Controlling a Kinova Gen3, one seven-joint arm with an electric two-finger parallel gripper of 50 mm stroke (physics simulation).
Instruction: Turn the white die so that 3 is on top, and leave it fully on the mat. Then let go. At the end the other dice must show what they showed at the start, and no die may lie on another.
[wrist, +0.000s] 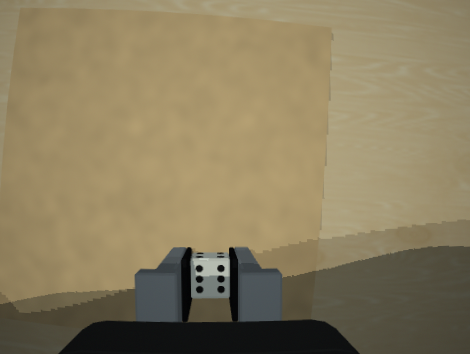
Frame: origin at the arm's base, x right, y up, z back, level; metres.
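Where they show: gripper, between the fingertips: (210, 273).
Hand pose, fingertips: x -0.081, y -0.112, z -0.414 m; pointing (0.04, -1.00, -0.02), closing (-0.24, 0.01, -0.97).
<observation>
After its pixels a point has its place.
The white die (210, 278) @(x -0.082, y -0.101, z -0.414 m) is at the bottom centre of the wrist view, between the two black finger pads. The face turned up toward the camera shows six black pips. A narrow strip of a second face shows at its far edge, with two dark pips partly visible. My gripper (210, 273) @(x -0.081, y -0.112, z -0.414 m) is shut on the white die, with one pad against its left side and one against its right. The die is over the tan mat (165, 125) @(x -0.136, y -0.117, z -0.381 m). The faces behind the pads are hidden, and I cannot tell whether its underside touches the mat.
The mat's right edge runs down the view right of the gripper, and its far edge is near the top. Pale wood table (400, 125) @(x -0.163, y -0.121, z -0.482 m) shows beyond the mat. A dark shadow crosses the mat and table in the lower part. No other dice show in this view.
</observation>
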